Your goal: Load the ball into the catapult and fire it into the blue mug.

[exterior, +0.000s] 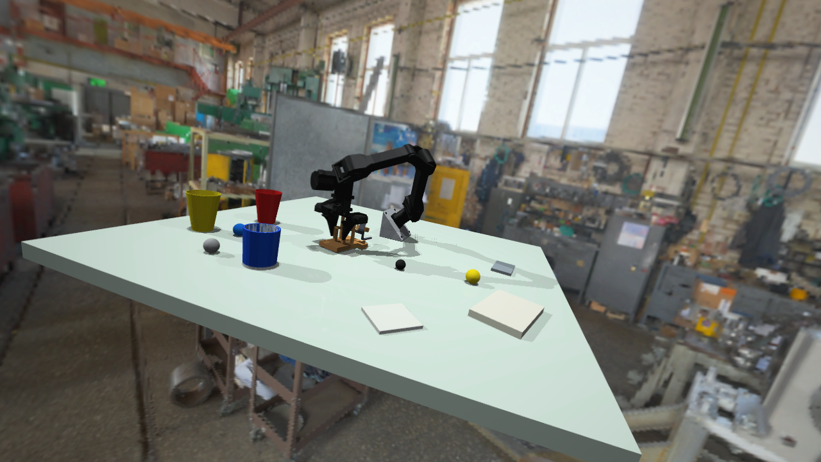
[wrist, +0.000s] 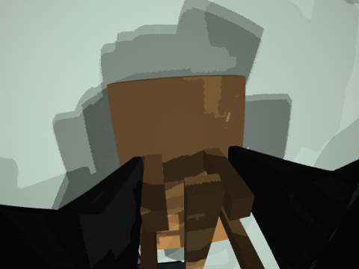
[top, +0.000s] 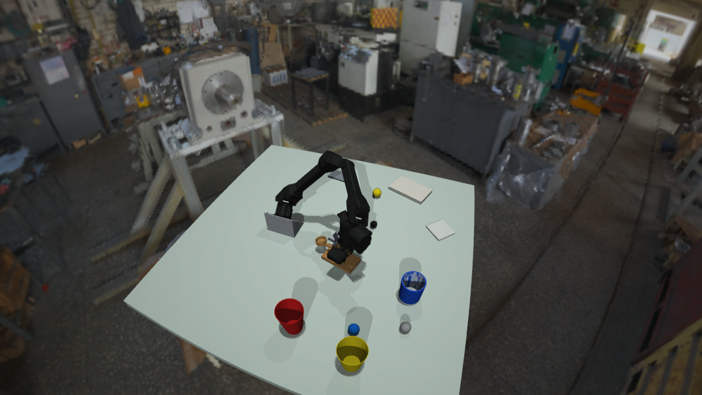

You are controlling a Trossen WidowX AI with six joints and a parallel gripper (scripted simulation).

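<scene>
Now: the black ball 60 mm ahead of my gripper tip, 240 mm to the left of it and 20 mm below it. Round my gripper tip: blue ball (100 mm ahead, 290 mm to the right, 10 mm below); then blue mug (270 mm ahead, 100 mm to the right, 10 mm below); then catapult (60 mm behind, 40 mm to the left, 20 mm above).
</scene>
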